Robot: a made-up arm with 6 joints. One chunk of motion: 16 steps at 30 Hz.
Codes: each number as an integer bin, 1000 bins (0 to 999) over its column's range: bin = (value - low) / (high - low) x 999, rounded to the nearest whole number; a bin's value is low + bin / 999 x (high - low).
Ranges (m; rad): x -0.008..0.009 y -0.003..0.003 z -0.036..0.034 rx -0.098..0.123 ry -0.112..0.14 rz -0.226..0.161
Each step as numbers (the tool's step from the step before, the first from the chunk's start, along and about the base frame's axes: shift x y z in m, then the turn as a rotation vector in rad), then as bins.
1 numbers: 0.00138 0.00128 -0.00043 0.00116 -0.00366 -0.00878
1 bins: 551 713 508 448 429 561
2 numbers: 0.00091 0.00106 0.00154 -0.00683 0.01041 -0.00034
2 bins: 524 676 536 412 485 583
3 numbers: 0.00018 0.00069 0.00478 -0.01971 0.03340 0.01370
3 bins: 481 614 582 354 576 619
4 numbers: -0.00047 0.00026 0.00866 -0.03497 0.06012 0.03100
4 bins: 442 543 637 285 682 663
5 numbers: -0.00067 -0.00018 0.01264 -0.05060 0.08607 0.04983
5 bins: 431 470 694 214 785 712
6 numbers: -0.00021 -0.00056 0.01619 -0.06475 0.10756 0.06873
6 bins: 458 406 745 150 870 761
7 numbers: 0.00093 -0.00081 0.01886 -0.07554 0.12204 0.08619
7 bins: 525 365 783 102 928 806
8 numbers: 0.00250 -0.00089 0.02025 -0.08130 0.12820 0.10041
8 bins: 617 351 803 75 952 843
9 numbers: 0.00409 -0.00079 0.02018 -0.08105 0.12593 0.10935
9 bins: 710 368 802 77 943 866
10 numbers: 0.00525 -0.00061 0.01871 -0.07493 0.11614 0.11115
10 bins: 779 398 781 104 904 870
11 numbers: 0.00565 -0.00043 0.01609 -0.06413 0.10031 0.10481
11 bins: 802 428 743 153 842 854
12 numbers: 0.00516 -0.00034 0.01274 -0.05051 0.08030 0.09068
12 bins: 773 443 696 215 762 817
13 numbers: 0.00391 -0.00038 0.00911 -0.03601 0.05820 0.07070
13 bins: 700 436 644 280 675 766
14 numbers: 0.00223 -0.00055 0.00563 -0.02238 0.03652 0.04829
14 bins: 601 408 594 342 589 708
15 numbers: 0.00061 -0.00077 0.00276 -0.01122 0.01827 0.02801
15 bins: 506 371 553 392 516 656
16 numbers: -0.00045 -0.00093 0.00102 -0.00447 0.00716 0.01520
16 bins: 444 345 528 423 472 623
